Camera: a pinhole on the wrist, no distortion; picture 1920 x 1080 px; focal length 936.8 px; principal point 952.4 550.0 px. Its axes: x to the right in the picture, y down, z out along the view. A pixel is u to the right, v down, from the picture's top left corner.
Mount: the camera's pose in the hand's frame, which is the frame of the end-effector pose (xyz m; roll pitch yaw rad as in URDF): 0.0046 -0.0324 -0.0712 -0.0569 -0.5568 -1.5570
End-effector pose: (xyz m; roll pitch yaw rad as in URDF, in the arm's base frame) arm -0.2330 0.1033 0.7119 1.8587 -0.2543 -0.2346
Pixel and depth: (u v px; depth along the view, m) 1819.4 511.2 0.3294
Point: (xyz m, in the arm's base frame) -0.2443 -0.2244 0.5045
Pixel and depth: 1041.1 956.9 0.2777
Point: -0.1555 -0.1113 0.7831
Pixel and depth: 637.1 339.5 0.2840
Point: -0.3553 -0.0462 0.8522
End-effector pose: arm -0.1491 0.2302 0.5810 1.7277 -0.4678 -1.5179
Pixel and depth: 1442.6 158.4 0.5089
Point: -0.6623 0.3336 0.4410
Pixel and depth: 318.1 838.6 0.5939
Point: -0.4576 0.2859 1.1936
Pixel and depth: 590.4 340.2 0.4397
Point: -0.4274 0.4205 0.8223
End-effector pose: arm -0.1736 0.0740 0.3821 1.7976 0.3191 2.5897
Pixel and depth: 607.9 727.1 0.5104
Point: -0.1831 0.4789 0.6537
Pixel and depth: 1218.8 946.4 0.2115
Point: -0.1851 0.2432 0.3450
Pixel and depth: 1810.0 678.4 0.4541
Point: 0.0739 0.4898 0.1039
